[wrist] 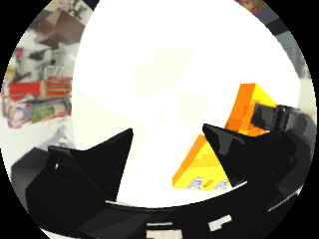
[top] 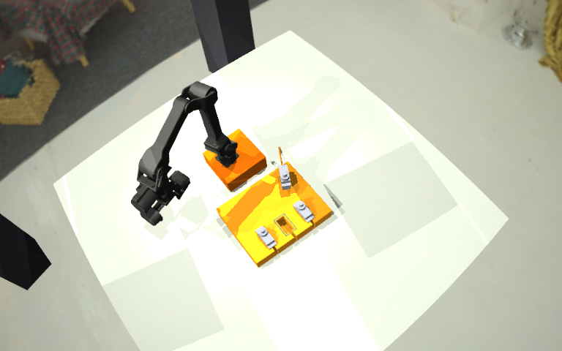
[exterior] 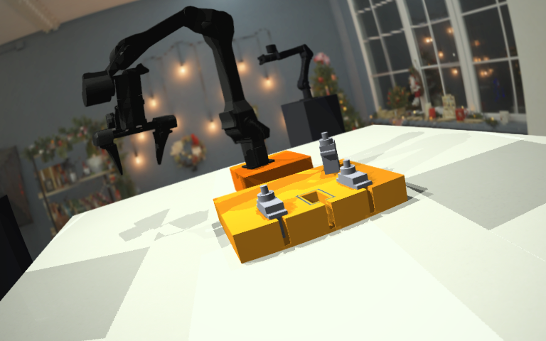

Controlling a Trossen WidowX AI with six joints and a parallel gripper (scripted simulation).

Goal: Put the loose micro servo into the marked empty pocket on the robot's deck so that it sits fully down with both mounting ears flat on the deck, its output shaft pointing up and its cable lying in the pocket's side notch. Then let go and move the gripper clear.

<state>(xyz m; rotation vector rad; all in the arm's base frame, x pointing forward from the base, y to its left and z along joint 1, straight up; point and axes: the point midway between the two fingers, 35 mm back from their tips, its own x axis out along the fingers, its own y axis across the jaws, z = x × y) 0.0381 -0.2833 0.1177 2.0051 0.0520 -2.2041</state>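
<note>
My gripper tip is now 25 cm to the right of the orange deck, 18 cm short of it and 12 cm above it.
</note>
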